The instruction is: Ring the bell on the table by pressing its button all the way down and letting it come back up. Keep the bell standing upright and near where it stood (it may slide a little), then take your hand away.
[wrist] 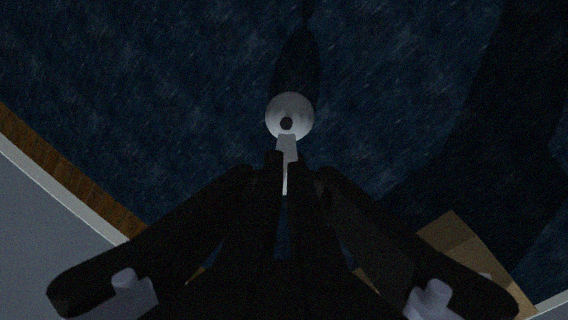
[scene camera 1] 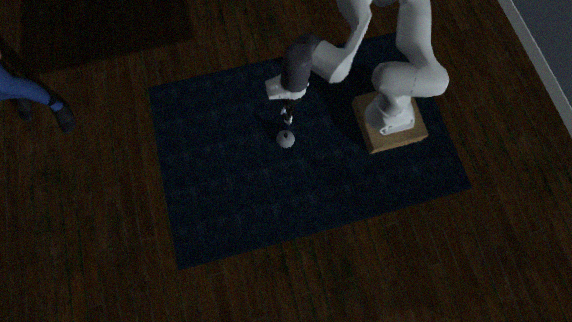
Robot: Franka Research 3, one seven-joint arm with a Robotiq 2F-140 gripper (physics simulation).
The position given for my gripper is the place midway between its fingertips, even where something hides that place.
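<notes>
There is a bell (wrist: 288, 104) that I can see, and along with it I can see my own gripper (wrist: 286, 147).
</notes>
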